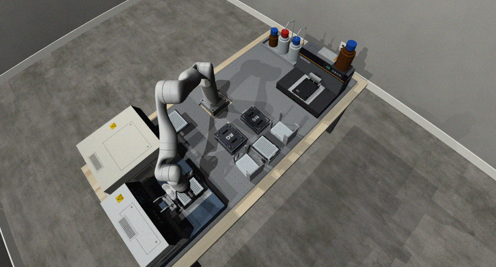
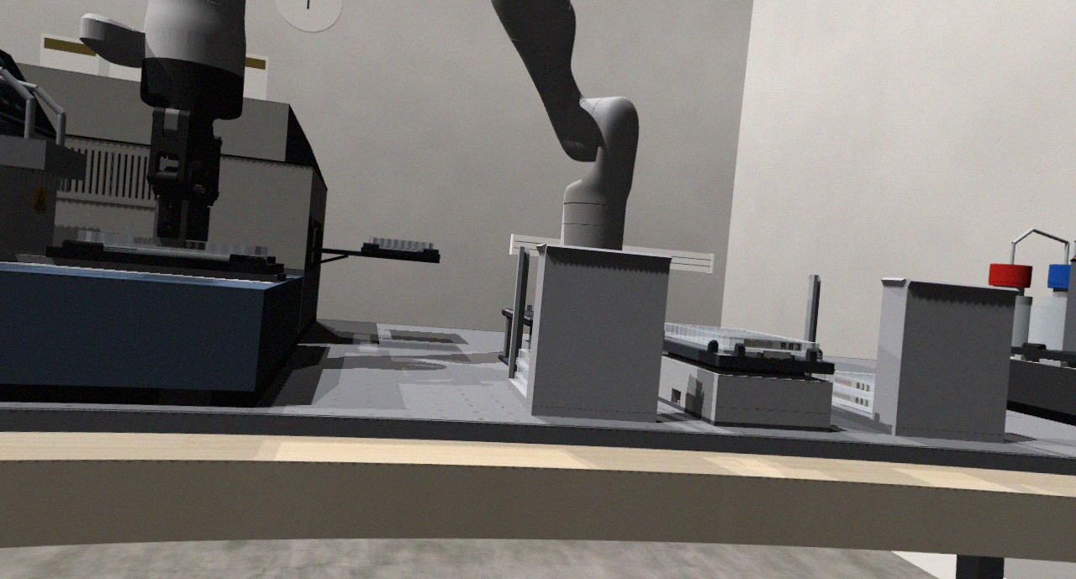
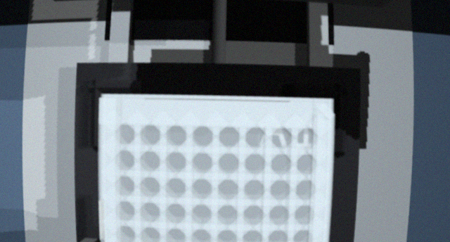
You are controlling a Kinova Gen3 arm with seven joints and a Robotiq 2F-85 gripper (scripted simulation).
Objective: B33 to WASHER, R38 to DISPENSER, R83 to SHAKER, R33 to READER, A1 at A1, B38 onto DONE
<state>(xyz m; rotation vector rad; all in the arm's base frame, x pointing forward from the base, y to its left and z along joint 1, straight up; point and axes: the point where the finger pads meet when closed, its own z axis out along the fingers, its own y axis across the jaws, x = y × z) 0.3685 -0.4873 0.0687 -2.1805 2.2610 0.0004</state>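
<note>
The washer manifold is 100 mm to the right of my hand and 50 mm above it. Round my hand: RG nest: 370 mm to the left, 90 mm behind, 50 mm below; plate R38: 10 mm below; plate B38: 330 mm to the left, 110 mm ahead, 80 mm below.
</note>
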